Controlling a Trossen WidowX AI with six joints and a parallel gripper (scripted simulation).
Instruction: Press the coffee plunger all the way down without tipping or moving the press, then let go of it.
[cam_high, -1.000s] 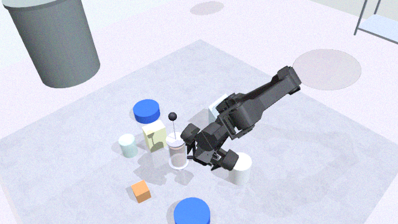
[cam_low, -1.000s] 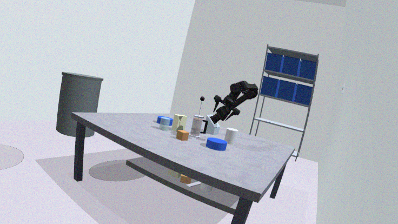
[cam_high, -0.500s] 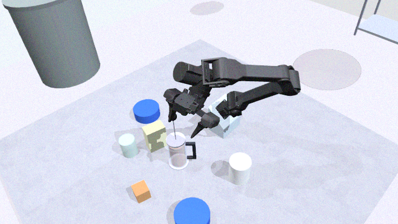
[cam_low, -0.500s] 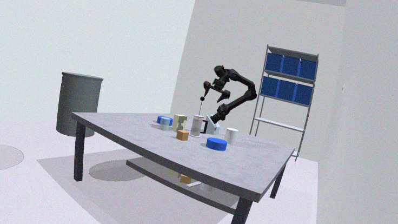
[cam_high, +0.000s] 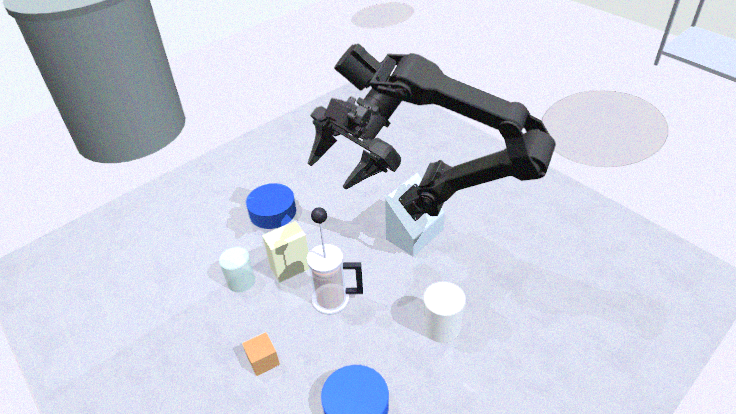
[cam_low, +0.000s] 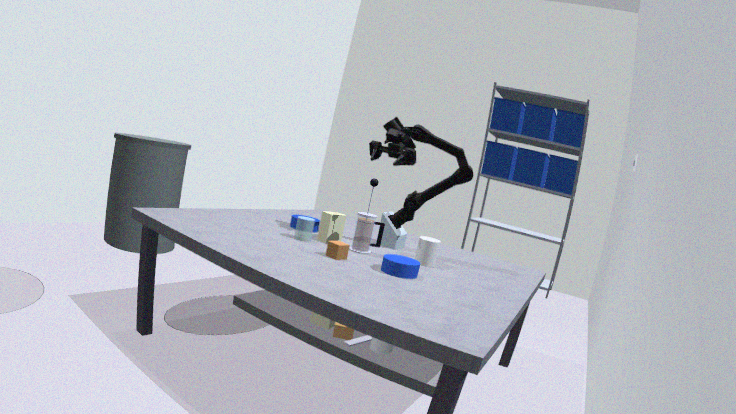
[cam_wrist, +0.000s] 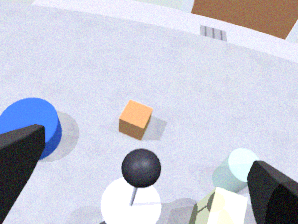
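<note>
My gripper tip is 2 cm short of the coffee press, 1 cm to the right of it and 21 cm above it. The rest, counted from my gripper tip: mint cylinder 11 cm ahead, 20 cm to the right, 29 cm below; orange cube 22 cm ahead, 1 cm to the right, 31 cm below.
</note>
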